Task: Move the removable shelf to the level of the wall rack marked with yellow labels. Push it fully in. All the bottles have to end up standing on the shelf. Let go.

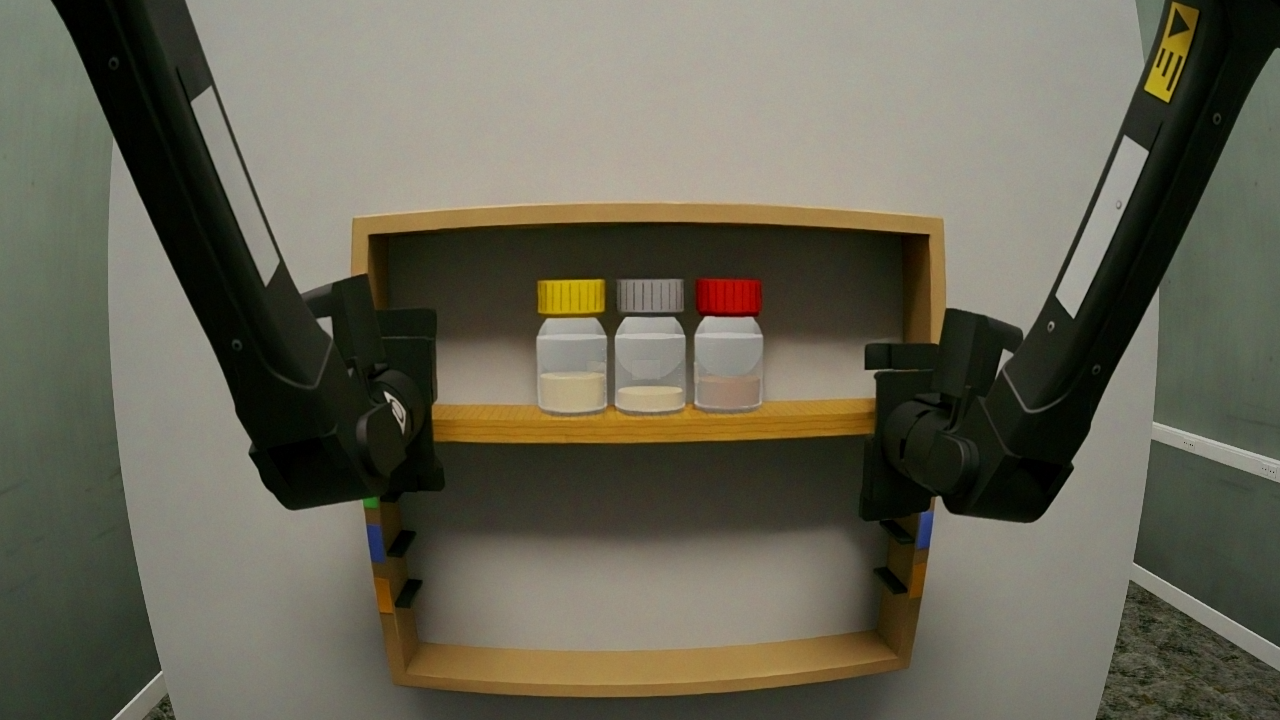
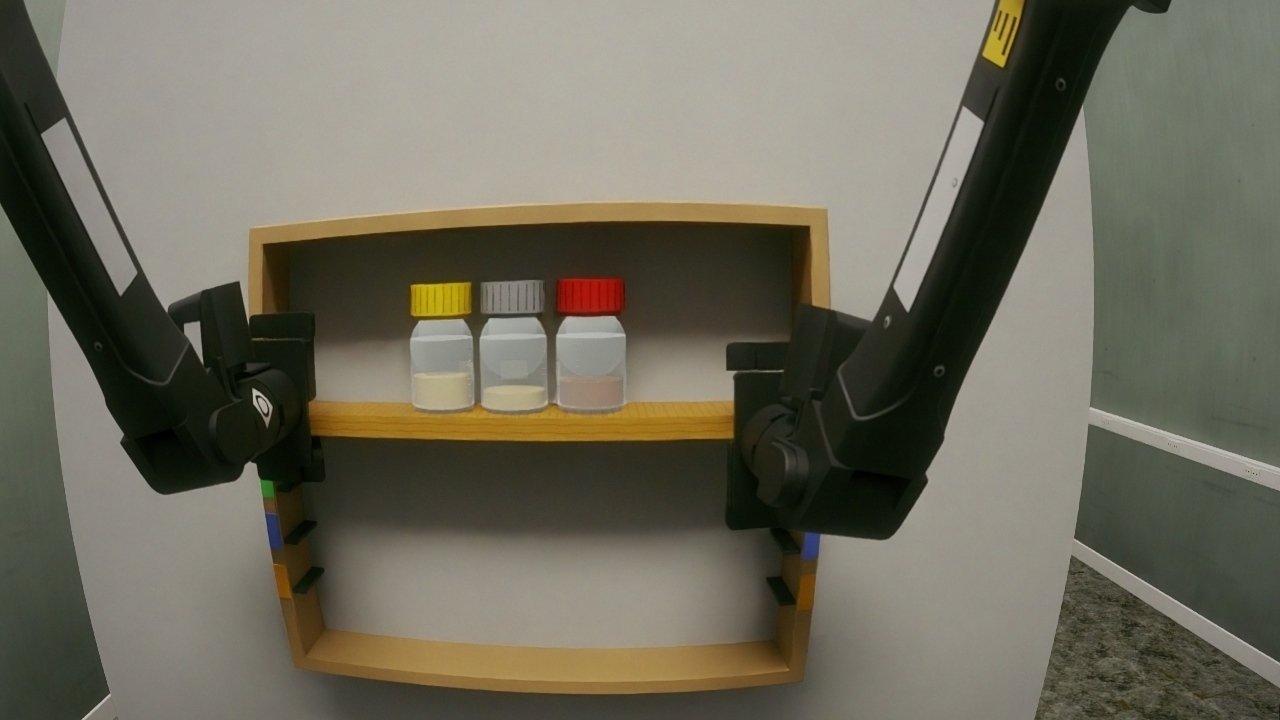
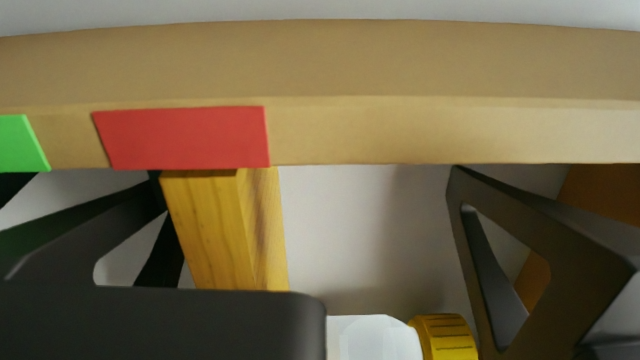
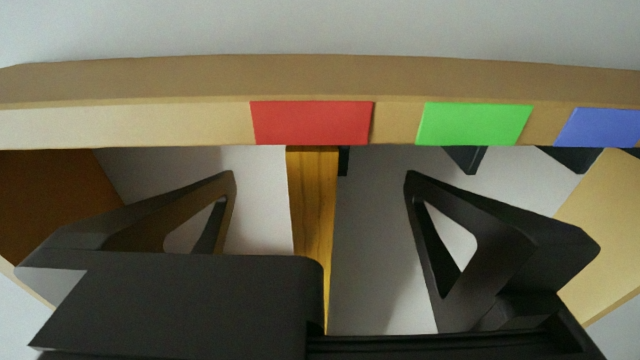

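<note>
The wooden shelf [image 1: 653, 428] [image 2: 519, 425] [image 3: 215, 230] [image 4: 314, 200] lies level at the red labels [image 3: 182, 137] [image 4: 312, 122]. Bottles with a yellow cap [image 1: 571, 358] [image 2: 441, 358] [image 3: 375, 340], a grey cap [image 1: 650, 358] [image 2: 512, 358] and a red cap [image 1: 728, 358] [image 2: 590, 358] stand on its middle. The yellow labels [image 1: 384, 594] [image 2: 806, 591] are lowest on the rack [image 1: 653, 669] [image 2: 546, 664]. My left gripper [image 1: 420, 402] [image 2: 299, 394] [image 3: 321, 179] is open at the shelf's left end. My right gripper [image 1: 881, 429] [image 2: 747, 429] [image 4: 319, 179] is open, fingers above and below the right end.
Green labels [image 3: 20, 145] [image 4: 475, 122] and blue labels [image 1: 375, 542] [image 4: 602, 127] mark levels between red and yellow. Dark supports [image 1: 408, 592] [image 2: 780, 589] stick inward from the rack's sides. The rack hangs on a pale wall [image 1: 653, 107]. Its top board [image 1: 648, 213] is above the bottles.
</note>
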